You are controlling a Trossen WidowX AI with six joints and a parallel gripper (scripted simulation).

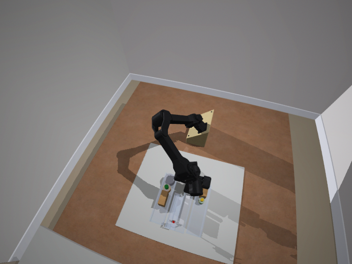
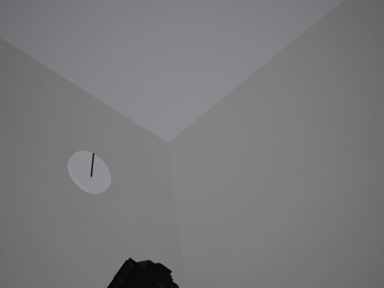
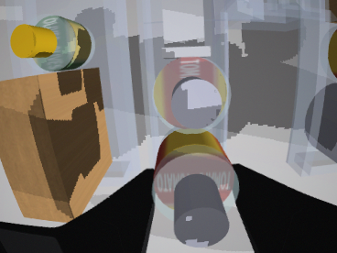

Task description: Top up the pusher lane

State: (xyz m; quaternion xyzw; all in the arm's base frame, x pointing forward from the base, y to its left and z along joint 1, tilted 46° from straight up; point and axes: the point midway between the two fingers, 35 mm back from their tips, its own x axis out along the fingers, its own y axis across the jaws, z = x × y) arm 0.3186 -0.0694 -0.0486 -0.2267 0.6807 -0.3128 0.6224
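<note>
Now: the grey disc 130 mm to the right of my gripper tip and 30 mm below it. Round my gripper tip: clear lane fixture 140 mm ahead, 40 mm to the right, 40 mm below; red mark 220 mm ahead, 60 mm to the right, 10 mm above.
</note>
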